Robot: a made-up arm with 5 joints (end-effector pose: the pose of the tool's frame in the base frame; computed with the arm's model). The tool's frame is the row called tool. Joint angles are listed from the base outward.
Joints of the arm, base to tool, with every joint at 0 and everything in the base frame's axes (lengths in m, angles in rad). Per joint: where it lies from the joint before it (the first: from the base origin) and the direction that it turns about. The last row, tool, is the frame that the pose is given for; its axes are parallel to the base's.
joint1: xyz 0 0 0.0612 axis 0 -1 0
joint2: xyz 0.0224 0.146 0.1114 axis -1 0 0
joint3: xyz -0.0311 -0.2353 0.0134 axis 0 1 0
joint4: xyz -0.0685 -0.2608 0.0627 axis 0 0 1
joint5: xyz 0.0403 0.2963 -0.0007 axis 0 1 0
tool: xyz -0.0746 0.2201 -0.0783
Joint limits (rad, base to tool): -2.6..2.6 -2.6..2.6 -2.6..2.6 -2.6..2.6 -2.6..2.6
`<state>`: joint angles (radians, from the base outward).
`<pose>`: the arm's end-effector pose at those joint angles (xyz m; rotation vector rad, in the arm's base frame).
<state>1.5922 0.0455 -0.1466 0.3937 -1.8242</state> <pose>-0.1086 0.1786 -0.0918 0.0379 2.6800 -0.5576</pose>
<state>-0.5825 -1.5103 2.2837 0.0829 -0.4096</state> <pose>0.1025 0.0262 0.1583 1.5962 1.8570 1.1345</pose>
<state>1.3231 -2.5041 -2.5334 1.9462 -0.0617</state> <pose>0.1965 0.8837 0.4704 0.4758 -2.1201 -1.0327</pose>
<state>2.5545 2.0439 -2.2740 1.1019 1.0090</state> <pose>-0.5787 -0.1231 -0.2867 1.6965 0.0050 1.8603</pose>
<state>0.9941 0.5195 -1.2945 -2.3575 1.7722</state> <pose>-0.7409 -0.4131 0.4610 1.7143 -0.5070 0.7782</pose>
